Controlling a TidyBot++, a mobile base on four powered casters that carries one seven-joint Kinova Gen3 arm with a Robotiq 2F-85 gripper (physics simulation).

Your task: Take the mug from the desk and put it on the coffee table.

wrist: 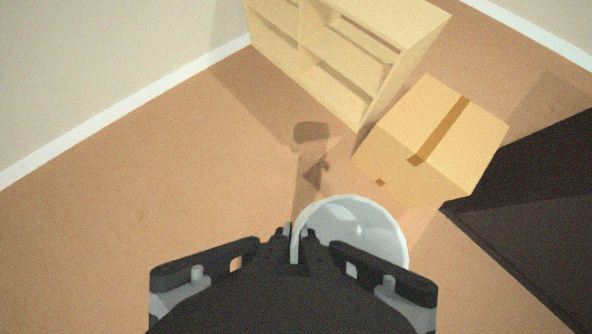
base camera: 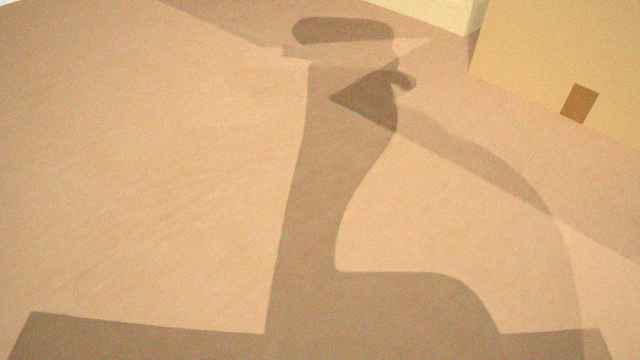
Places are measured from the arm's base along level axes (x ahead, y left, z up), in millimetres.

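Pixels of known places: gripper, fingertip midpoint: point(wrist: 295, 232).
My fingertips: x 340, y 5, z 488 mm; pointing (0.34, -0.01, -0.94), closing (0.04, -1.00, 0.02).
Ahead of a thing's pixels: the offset from my fingertips to its top centre. "pt": to the spot under its first point.
My gripper point(wrist: 295, 232) is at the bottom middle of the wrist view, shut on the rim or handle side of a pale grey-white mug @[pt 23 mm down, 8 mm ahead, 72 mm right] point(wrist: 362, 230). The mug hangs just right of the fingertips, its round opening facing the camera, high above the floor. Its lower right part is hidden behind the right finger. Neither the mug nor the gripper shows directly in the base camera view, where the arm's shadow falls on the floor. I cannot identify the coffee table or the desk in either view.
A cardboard box @[477 mm down, 515 mm ahead, 651 mm right] point(base camera: 545, 65) point(wrist: 440, 135) stands at the right, beside a pale wooden shelf unit point(base camera: 440, 14) point(wrist: 387, 95). A large black piece of furniture point(wrist: 530, 235) is at the right of the wrist view. A wall point(wrist: 100, 55) with white skirting runs along the upper left.
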